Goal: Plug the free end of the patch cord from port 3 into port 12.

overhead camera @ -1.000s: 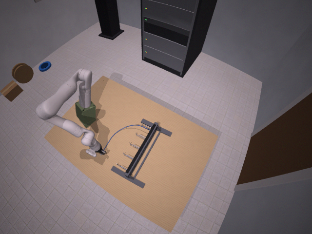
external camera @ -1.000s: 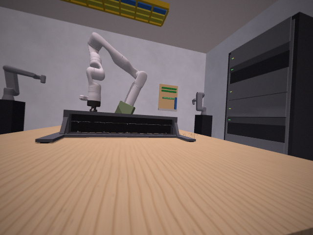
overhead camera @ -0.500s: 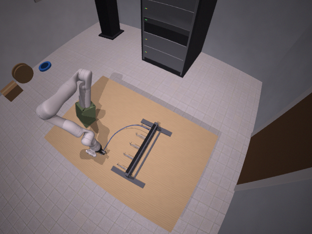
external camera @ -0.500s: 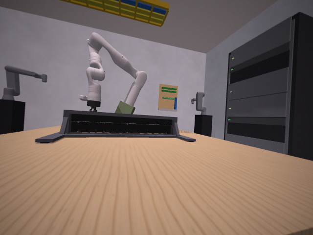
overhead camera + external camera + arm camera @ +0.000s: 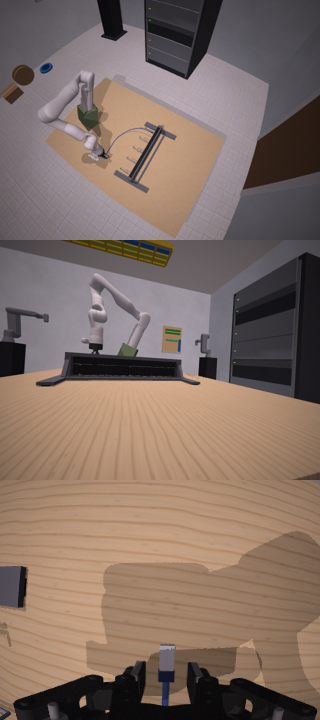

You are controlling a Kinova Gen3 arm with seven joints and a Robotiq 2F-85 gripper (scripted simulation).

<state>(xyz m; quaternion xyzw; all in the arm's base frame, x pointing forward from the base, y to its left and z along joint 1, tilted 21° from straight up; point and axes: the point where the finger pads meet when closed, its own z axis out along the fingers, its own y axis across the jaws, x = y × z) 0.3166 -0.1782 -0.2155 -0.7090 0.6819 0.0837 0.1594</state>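
Now: the plug 10 mm to the right of my hand and 20 mm below it.
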